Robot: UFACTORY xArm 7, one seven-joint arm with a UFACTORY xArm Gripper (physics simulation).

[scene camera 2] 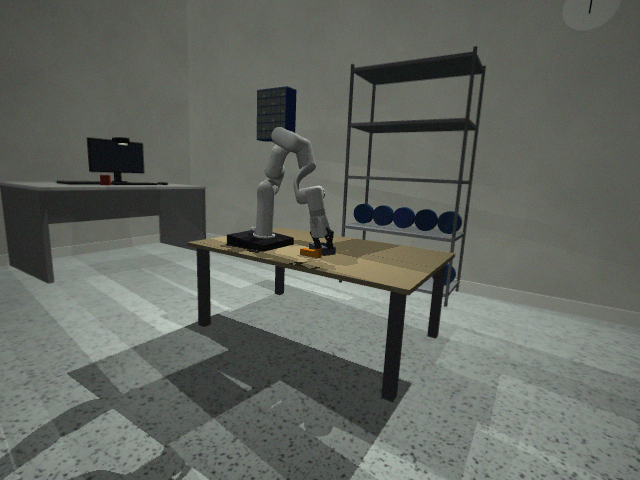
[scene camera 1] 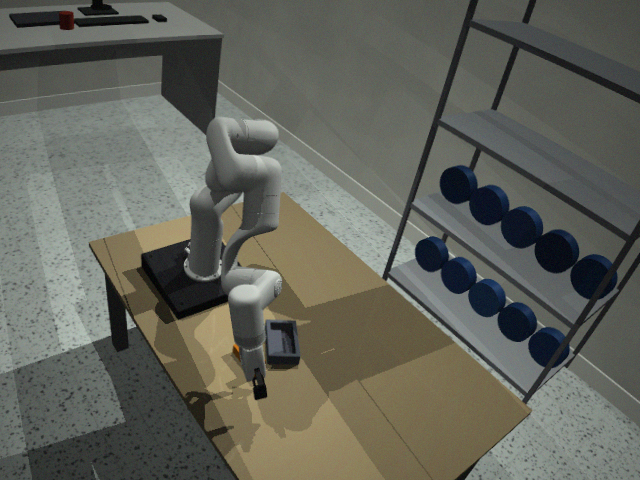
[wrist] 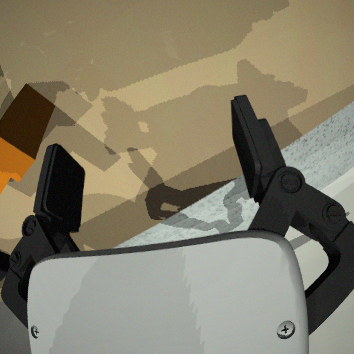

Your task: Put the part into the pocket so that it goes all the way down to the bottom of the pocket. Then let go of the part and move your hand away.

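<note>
The orange part (scene camera 1: 236, 351) (scene camera 2: 310, 252) (wrist: 15, 160) lies on the table, mostly hidden behind the arm in scene camera 1 and cut off by the left edge of the wrist view. The pocket is in a dark blue-grey block (scene camera 1: 283, 359) (scene camera 2: 329, 251) beside the part; its recess shows no orange in scene camera 1. My gripper (scene camera 1: 259, 391) (scene camera 2: 323, 245) (wrist: 144, 135) is open and empty, above the table. In the wrist view the part is to the left, beyond the left finger and outside the gap between the fingers.
The black base plate (scene camera 1: 173, 294) (scene camera 2: 248, 243) carries the arm at one end of the table (scene camera 1: 413, 361) (scene camera 2: 382, 268). The table's long edge crosses below the fingers in the wrist view. A shelf rack (scene camera 1: 426, 160) (scene camera 2: 347, 155) with blue discs stands beyond the table.
</note>
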